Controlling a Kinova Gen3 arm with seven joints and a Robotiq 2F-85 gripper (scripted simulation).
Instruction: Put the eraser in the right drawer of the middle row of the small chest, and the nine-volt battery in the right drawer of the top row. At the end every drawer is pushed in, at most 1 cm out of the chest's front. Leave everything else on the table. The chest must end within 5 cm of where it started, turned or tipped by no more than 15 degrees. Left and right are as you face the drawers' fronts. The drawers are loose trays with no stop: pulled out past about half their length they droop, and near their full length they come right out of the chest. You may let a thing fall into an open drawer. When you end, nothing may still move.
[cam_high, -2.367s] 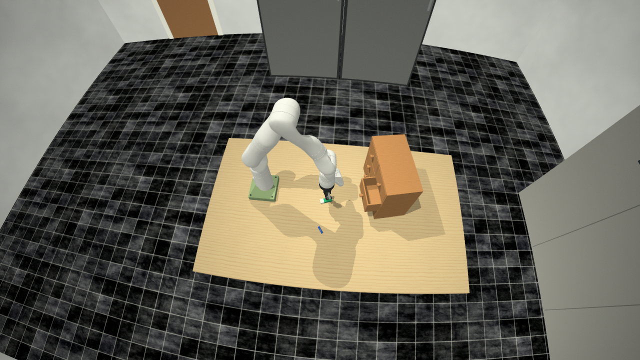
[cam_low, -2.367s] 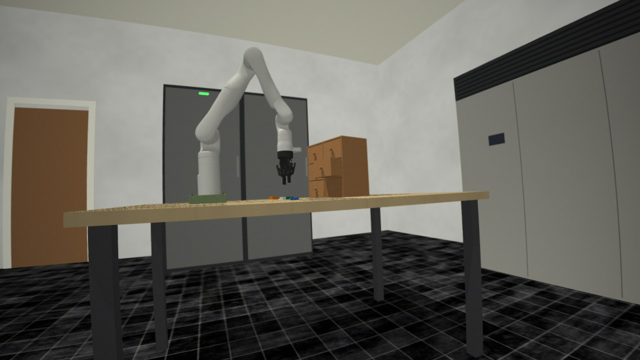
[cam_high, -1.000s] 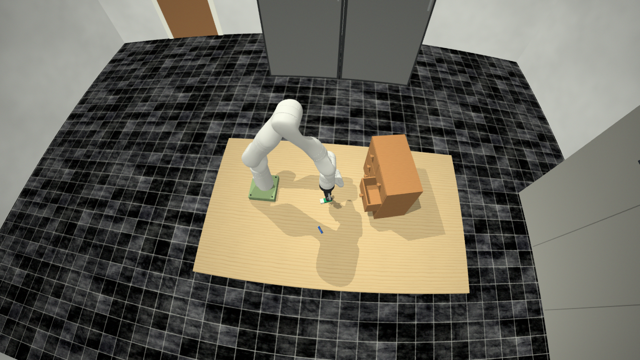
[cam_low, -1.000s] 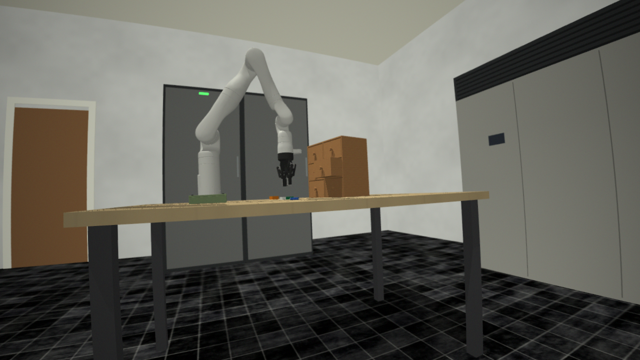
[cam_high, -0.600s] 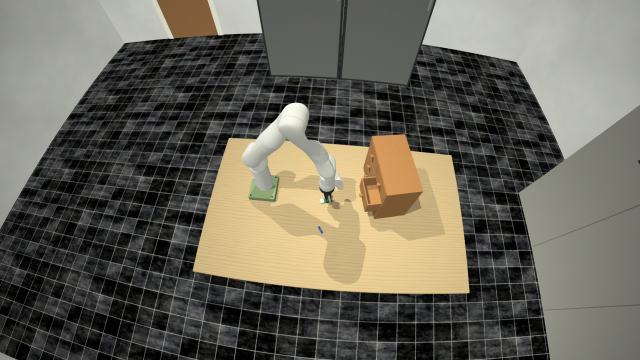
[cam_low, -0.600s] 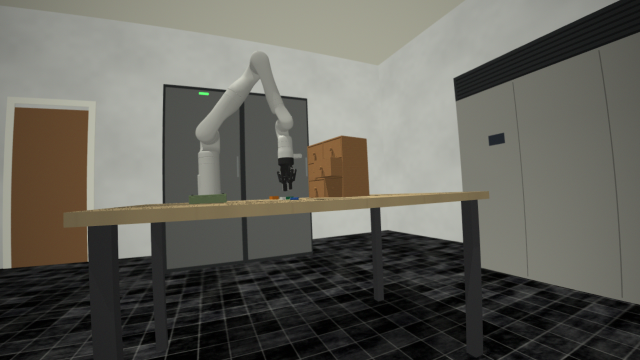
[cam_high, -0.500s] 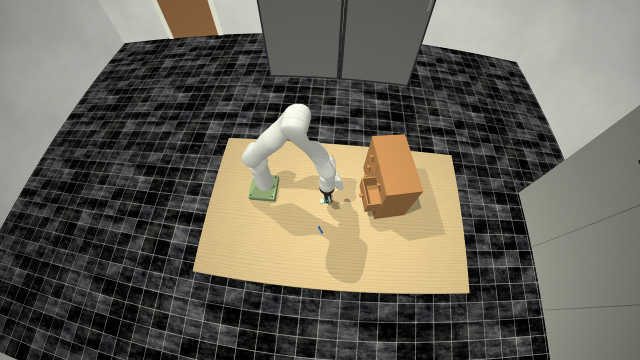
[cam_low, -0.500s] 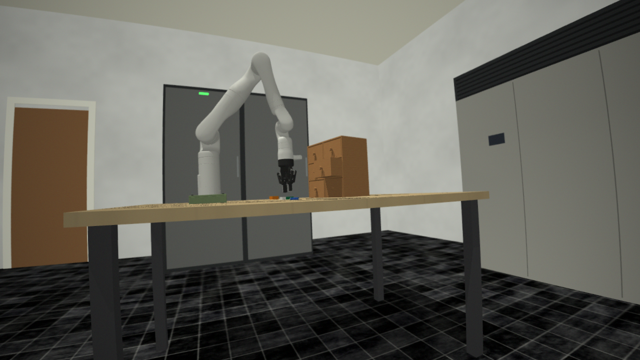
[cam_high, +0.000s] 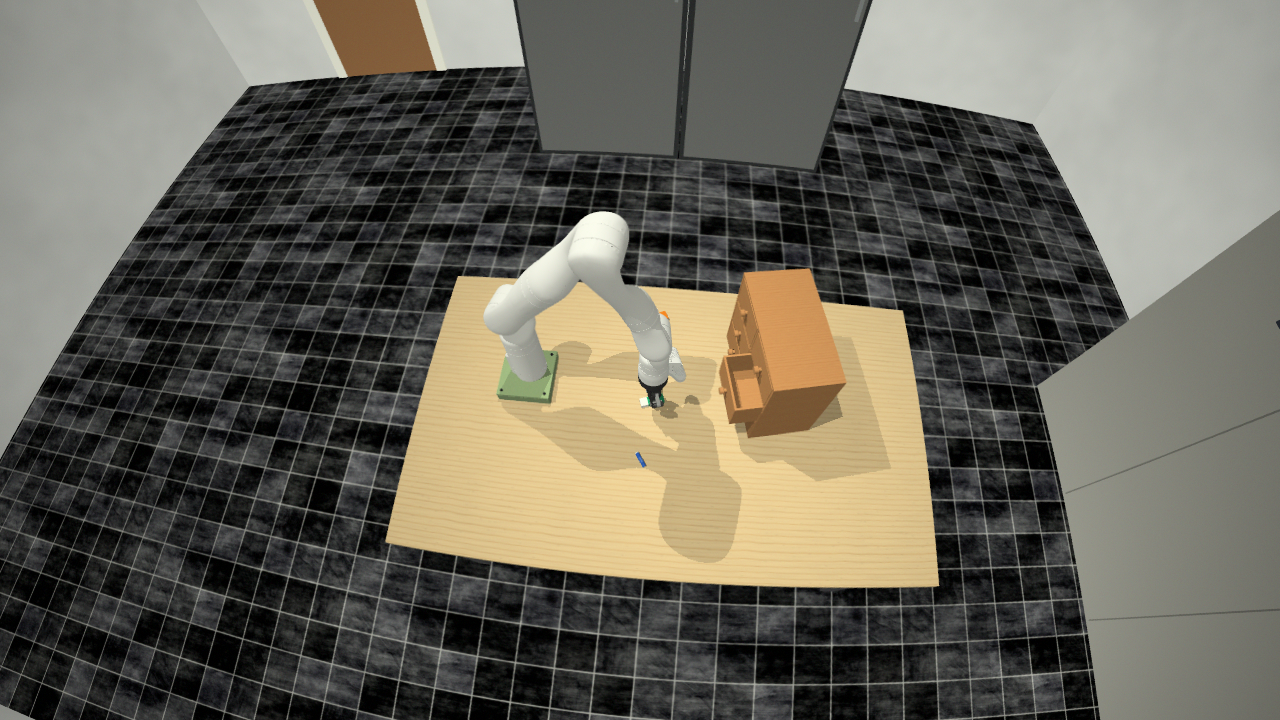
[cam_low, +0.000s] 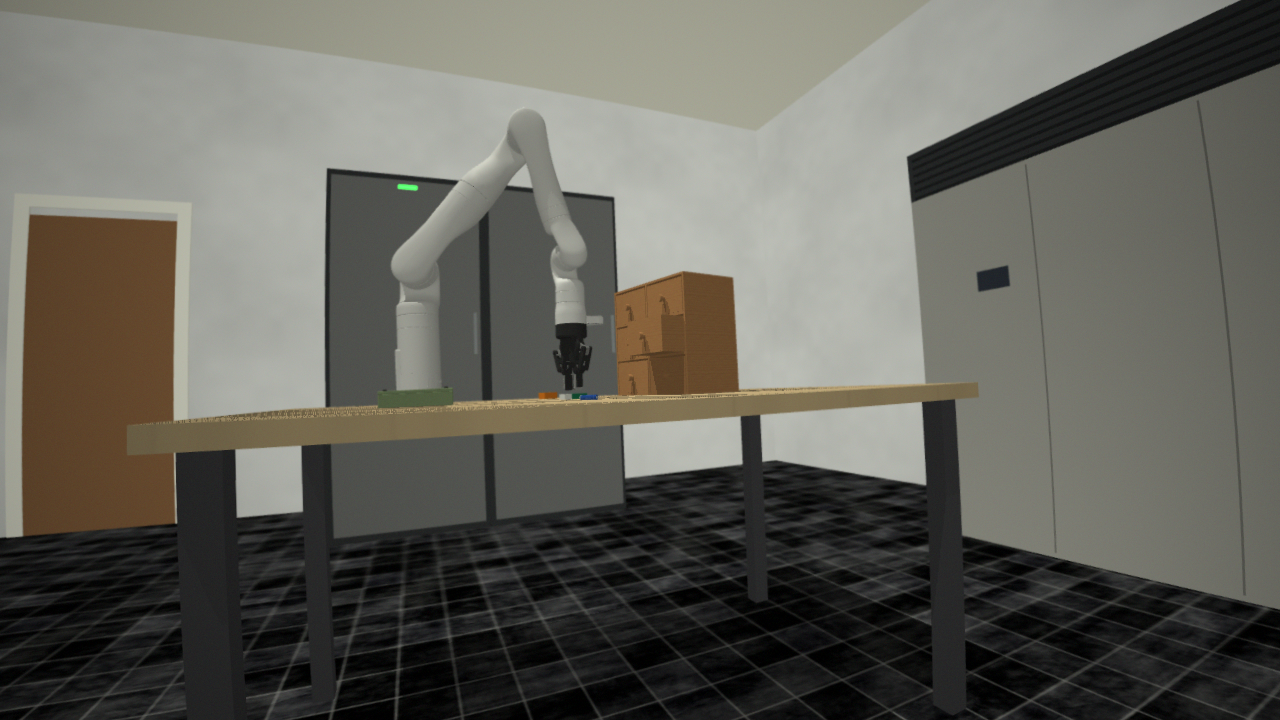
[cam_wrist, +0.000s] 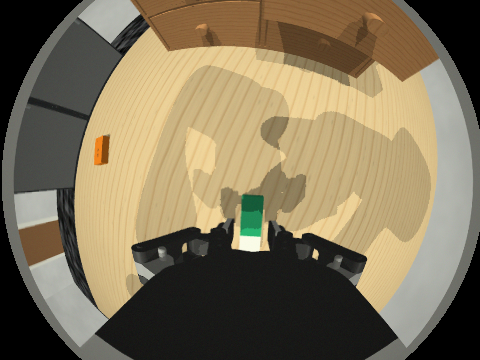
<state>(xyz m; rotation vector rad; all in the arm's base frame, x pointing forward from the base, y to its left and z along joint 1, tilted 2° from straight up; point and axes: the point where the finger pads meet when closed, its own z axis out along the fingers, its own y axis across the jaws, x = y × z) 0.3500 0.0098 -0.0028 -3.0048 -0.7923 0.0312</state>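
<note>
The eraser lies 3 cm below my hand and 1 cm behind it. From my hand the other things lie so: blue stick 17 cm to the right, 3 cm below, 2 cm ahead; nine-volt battery 27 cm to the left, 4 cm behind, 3 cm below.
</note>
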